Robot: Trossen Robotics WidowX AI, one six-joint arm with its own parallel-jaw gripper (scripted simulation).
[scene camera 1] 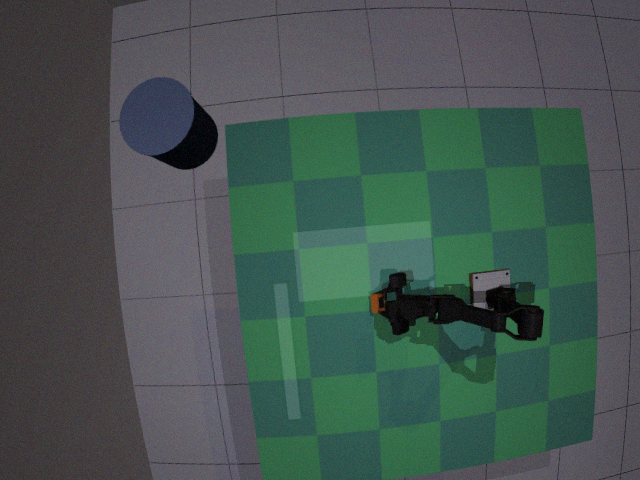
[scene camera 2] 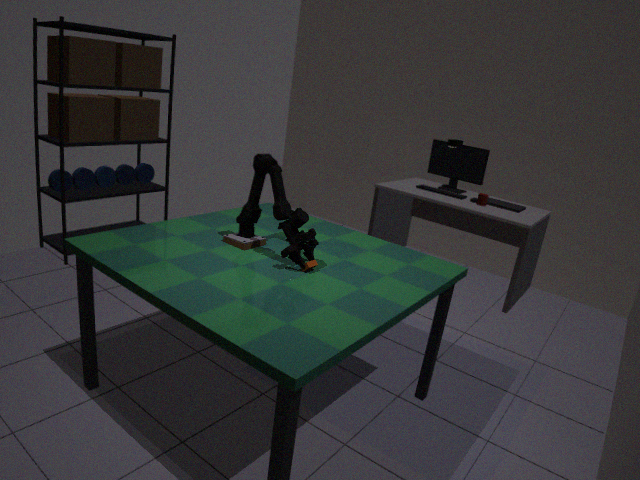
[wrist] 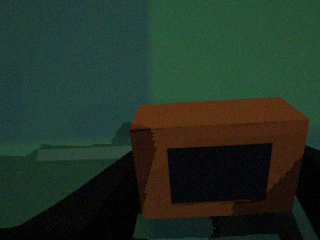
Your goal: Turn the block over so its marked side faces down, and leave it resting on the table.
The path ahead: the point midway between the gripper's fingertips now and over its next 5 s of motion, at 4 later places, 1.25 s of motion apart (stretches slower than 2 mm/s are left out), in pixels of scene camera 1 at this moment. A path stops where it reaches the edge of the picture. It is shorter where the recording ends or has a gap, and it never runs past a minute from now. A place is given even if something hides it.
My gripper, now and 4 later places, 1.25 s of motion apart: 377,302; 381,302; 380,302; 388,306; 385,303
